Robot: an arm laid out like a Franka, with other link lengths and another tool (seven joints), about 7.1 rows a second.
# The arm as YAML. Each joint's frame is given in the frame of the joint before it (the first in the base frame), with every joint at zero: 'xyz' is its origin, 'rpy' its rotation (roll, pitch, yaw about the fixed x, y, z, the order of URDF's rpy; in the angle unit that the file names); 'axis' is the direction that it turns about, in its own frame. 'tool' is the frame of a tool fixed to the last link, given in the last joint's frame.
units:
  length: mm
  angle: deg
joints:
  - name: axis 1
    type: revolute
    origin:
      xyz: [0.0, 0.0, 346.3]
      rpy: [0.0, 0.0, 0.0]
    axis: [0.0, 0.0, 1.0]
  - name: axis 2
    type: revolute
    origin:
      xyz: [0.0, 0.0, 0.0]
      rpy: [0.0, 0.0, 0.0]
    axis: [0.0, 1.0, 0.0]
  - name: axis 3
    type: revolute
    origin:
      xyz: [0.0, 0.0, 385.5]
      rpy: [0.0, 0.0, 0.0]
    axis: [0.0, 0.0, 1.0]
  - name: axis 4
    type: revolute
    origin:
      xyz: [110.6, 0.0, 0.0]
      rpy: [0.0, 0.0, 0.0]
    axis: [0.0, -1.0, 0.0]
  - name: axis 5
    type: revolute
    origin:
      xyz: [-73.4, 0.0, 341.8]
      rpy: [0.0, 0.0, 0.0]
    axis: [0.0, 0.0, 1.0]
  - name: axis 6
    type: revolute
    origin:
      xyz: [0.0, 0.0, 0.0]
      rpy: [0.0, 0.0, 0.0]
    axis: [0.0, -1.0, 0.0]
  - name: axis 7
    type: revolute
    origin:
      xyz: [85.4, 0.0, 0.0]
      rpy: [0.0, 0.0, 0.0]
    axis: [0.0, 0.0, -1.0]
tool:
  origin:
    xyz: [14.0, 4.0, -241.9]
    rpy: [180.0, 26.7, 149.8]
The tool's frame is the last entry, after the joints.
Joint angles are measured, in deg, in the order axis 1, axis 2, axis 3, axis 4, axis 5, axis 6, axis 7. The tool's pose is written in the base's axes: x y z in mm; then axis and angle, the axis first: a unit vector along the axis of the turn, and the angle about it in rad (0 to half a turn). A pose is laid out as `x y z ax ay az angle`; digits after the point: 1 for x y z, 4 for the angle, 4 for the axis.
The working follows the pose.
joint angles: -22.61, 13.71, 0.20, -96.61, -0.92, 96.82, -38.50
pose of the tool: 538.9 -213.5 387.5 0.1232 0.9924 -0.0044 2.9102
Where each joint sits with the arm in this pose, in the base's axes (m; each line is computed from the numbers above, not from the rounded line before):
axis 1: 0.0000 0.0000 0.3463
axis 2: 0.0000 0.0000 0.3463
axis 3: 0.0843 -0.0351 0.7208
axis 4: 0.1837 -0.0761 0.6946
axis 5: 0.5036 -0.2080 0.6447
axis 6: 0.5036 -0.2080 0.6447
axis 7: 0.5804 -0.2395 0.6248
the tool: 0.5389 -0.2135 0.3875

